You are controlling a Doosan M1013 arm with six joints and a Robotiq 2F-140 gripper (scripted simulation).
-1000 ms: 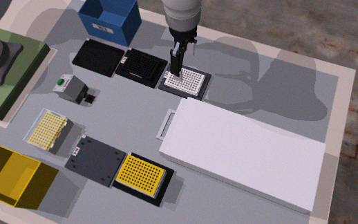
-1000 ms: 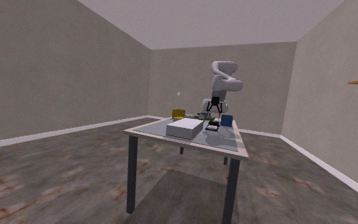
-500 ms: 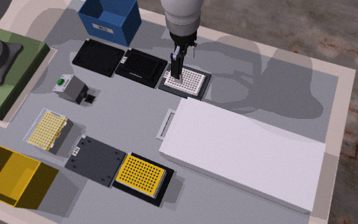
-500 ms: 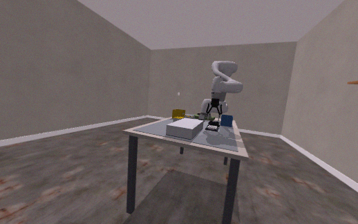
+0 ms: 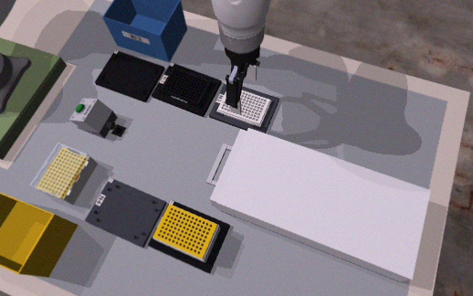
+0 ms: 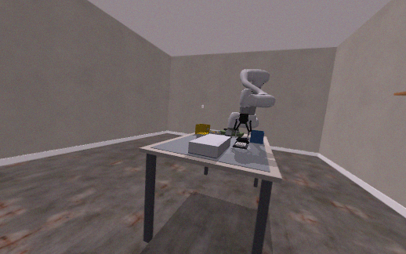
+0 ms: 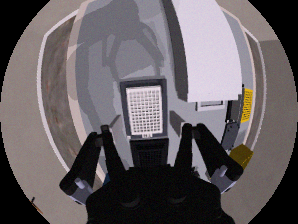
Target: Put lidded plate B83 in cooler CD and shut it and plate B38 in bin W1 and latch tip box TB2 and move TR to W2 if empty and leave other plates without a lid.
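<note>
Now: the white assay plate 80 mm below my hand. From my hand the other things lie so: black plate: 170 mm behind, 80 mm below, 20 mm to the left; then flat grey lid: 200 mm to the right, 90 mm ahead, 70 mm below; then clear assay plate: 200 mm to the right, 90 mm ahead, 80 mm below.
</note>
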